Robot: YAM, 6 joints.
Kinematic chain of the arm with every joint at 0, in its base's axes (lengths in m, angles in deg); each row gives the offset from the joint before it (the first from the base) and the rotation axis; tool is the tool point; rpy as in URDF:
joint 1: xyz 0 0 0.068 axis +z
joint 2: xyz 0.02 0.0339 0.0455 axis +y
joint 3: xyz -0.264 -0.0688 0 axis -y
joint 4: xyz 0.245 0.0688 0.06 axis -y
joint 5: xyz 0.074 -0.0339 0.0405 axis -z
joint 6: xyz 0.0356 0 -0.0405 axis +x
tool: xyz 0 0 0 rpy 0 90 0
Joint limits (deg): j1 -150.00..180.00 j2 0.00..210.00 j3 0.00..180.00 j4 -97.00..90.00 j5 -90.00..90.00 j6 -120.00..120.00
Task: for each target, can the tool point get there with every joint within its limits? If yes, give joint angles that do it. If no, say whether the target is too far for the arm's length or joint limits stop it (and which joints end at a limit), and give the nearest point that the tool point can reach.
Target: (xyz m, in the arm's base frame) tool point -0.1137 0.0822 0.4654
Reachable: yes | joints 152.97 43.33 59.28 10.56 37.16 97.54
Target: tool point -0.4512 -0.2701 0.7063
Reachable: no: too far | nearest point -0.3657 -0.2189 0.5896 | short by 0.153 m
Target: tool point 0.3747 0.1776 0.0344
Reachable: yes | joints 26.12 141.33 94.58 -55.44 8.83 18.25
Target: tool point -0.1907 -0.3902 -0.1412
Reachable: yes | joints -120.57 185.97 133.55 -71.34 -74.10 -66.28
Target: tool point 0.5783 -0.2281 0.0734
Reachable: yes | joints -21.74 184.88 155.05 58.31 -3.72 -83.47
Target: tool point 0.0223 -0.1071 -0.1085
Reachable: yes | joints -68.66 159.60 23.04 33.88 30.79 -18.50
